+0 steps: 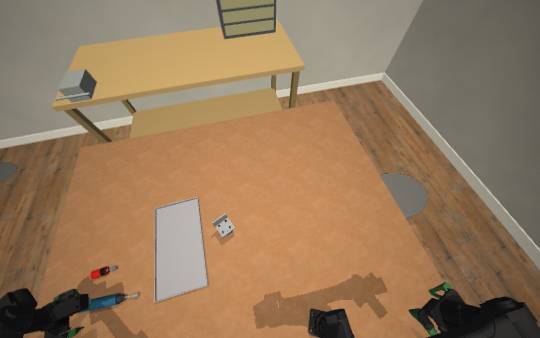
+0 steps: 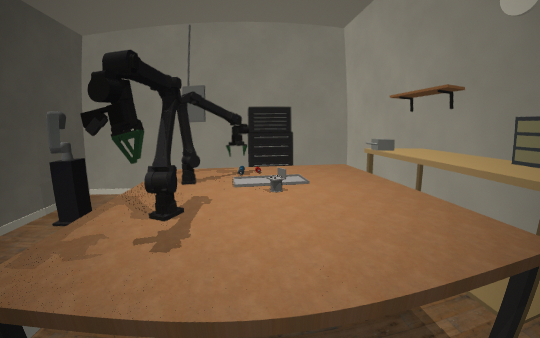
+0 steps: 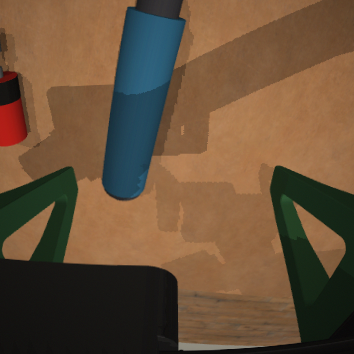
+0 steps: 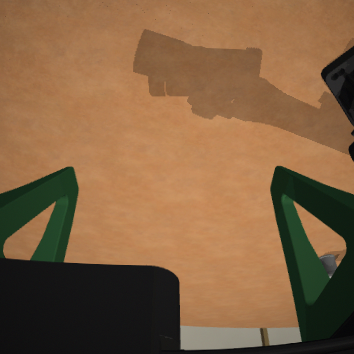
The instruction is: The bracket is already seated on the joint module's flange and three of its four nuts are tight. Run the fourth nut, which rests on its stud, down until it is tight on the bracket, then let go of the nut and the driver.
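Pixels of known places: left gripper, fingertip midpoint: (image 1: 81,312) (image 2: 237,156) (image 3: 173,176); right gripper, fingertip midpoint: (image 1: 420,302) (image 2: 136,160) (image 4: 174,177); left arm's base at its link origin: (image 2: 189,182); right arm's base at its link origin: (image 1: 324,324) (image 2: 166,214).
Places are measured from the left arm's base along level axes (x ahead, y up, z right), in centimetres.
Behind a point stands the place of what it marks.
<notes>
A pale bracket (image 1: 223,226) @(z 34.8, x 44.6, y 6.6 cm) (image 2: 281,173) @(z 34.9, x 47.3, y 8.5 cm) sits on the grey joint module (image 2: 276,185) @(z 38.1, x 43.6, y 3.4 cm). Dark spots mark its studs or nuts; which is the fourth nut cannot be told. A blue-handled driver (image 1: 105,302) @(z -17.8, x 35.1, y 4.1 cm) (image 2: 241,170) @(z -12.2, x 34.8, y 3.4 cm) (image 3: 142,100) @(z -19.8, x 35.6, y 4.1 cm) and a smaller red-handled driver (image 1: 100,273) @(z -20.2, x 47.4, y 3.3 cm) (image 2: 258,170) @(z -16.2, x 47.4, y 2.0 cm) (image 3: 11,112) @(z -21.4, x 47.0, y 2.7 cm) lie on the table. My left gripper (image 1: 74,313) @(z -20.3, x 33.3, y 12.2 cm) (image 2: 237,154) @(z -20.3, x 33.3, y 12.2 cm) (image 3: 173,176) @(z -20.3, x 33.3, y 12.2 cm) is open above the table near the blue handle's end, holding nothing. My right gripper (image 1: 422,301) @(z 86.4, x -8.5, y 23.8 cm) (image 2: 133,161) @(z 86.4, x -8.5, y 23.8 cm) (image 4: 174,177) @(z 86.4, x -8.5, y 23.8 cm) is open and empty, high above the table and far from the bracket.
A shallow light-grey tray (image 1: 180,250) @(z 12.5, x 44.0, y 0.4 cm) (image 2: 250,182) @(z 13.6, x 35.7, y 0.4 cm) lies between the drivers and the joint module. The right arm's base (image 1: 330,322) @(z 58.9, x -2.7, y 18.1 cm) (image 2: 166,212) @(z 63.4, x -5.6, y 2.2 cm) stands on the wooden table (image 1: 300,175) @(z 82.1, x 56.9, y 0.0 cm) (image 2: 350,240) @(z 97.7, x 46.8, y 0.0 cm). A workbench (image 1: 175,57) (image 2: 450,162) stands beyond the table.
</notes>
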